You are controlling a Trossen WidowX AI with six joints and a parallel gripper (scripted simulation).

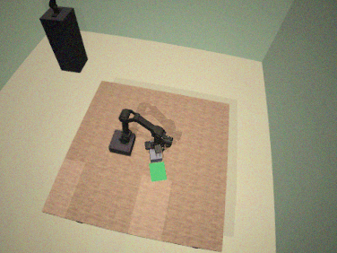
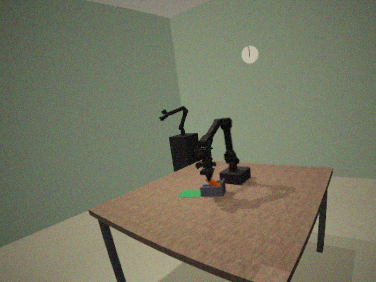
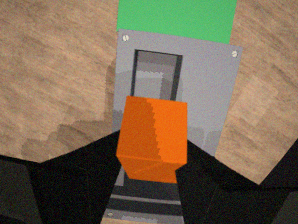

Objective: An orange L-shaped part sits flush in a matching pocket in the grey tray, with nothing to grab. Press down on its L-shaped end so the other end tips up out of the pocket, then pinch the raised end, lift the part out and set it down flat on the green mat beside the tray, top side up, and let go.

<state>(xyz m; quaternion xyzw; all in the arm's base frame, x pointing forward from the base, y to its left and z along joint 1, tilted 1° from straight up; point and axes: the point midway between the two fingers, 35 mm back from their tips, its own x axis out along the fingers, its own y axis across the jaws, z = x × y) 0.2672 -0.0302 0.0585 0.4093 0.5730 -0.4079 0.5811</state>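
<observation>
Right now my gripper tip is 14 cm to the left of the green mat, 11 cm above it and 3 cm short of it. Round my gripper tip: orange L-shaped part: 3 cm to the left, 3 cm below, 3 cm behind.
</observation>
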